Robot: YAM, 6 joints.
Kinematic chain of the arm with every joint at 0, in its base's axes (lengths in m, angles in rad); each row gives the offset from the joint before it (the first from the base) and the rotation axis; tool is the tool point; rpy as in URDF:
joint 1: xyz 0 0 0.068 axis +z
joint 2: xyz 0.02 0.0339 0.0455 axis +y
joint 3: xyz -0.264 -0.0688 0 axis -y
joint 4: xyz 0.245 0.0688 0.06 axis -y
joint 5: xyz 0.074 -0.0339 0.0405 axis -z
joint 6: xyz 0.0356 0 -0.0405 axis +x
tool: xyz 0 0 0 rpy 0 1.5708 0
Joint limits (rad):
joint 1: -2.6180..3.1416
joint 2: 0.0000..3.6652
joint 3: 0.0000..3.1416
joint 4: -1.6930..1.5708
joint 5: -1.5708..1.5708
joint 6: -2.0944..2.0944
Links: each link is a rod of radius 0.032 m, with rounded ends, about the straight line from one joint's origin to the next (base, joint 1, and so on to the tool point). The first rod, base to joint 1, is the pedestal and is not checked.
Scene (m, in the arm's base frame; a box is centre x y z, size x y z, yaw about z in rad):
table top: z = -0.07
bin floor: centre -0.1 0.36 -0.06 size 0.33 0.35 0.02 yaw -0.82
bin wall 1: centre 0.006 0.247 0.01 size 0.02 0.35 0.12 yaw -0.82
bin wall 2: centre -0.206 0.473 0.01 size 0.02 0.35 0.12 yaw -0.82
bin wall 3: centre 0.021 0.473 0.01 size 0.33 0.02 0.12 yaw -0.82
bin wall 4: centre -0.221 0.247 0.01 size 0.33 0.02 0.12 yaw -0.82
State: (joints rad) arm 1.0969 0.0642 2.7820 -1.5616 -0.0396 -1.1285
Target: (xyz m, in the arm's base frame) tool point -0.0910 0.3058 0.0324
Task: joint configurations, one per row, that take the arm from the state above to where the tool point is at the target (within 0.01 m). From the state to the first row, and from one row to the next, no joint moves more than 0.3 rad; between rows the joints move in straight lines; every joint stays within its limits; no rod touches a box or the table.
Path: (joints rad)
1: 1.1909 0.3551 2.6047 -1.5241 -0.0469 -1.1285
2: 1.2850 0.6460 2.4274 -1.4866 -0.0541 -1.1285
3: 1.3790 0.9368 2.2501 -1.4491 -0.0614 -1.1285
4: 1.4730 1.2277 2.0727 -1.4116 -0.0687 -1.1285
5: 1.5671 1.5186 1.8954 -1.3741 -0.0760 -1.1285
6: 1.6611 1.8095 1.7181 -1.3366 -0.0832 -1.1285
7: 1.7551 2.1003 1.5408 -1.2991 -0.0905 -1.1285
8: 1.8491 2.3912 1.3635 -1.2616 -0.0978 -1.1285

